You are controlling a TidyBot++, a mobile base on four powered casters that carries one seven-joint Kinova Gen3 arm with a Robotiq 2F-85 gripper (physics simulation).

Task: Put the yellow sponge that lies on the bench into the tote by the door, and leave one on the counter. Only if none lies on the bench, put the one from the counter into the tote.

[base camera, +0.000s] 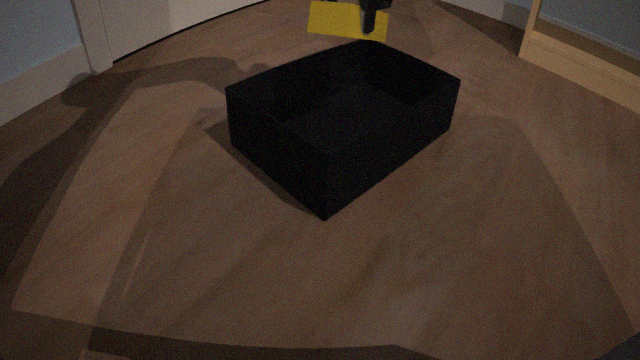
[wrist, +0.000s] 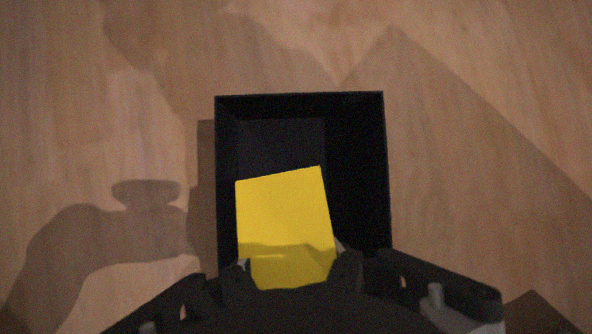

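The yellow sponge is held between the fingers of my gripper, which is shut on it. In the base camera view a dark finger shows against the sponge at the top edge. The black tote stands open on the floor. In the wrist view the sponge overlaps the tote's opening, above it. In the base camera view the sponge shows just past the tote's far corner, higher than the rim. The bench and the counter do not show in these views.
A white door and a pale blue wall with a white baseboard are at the back left. A light wooden frame stands at the right. Shadows of the arm fall on the wooden floor left of the tote.
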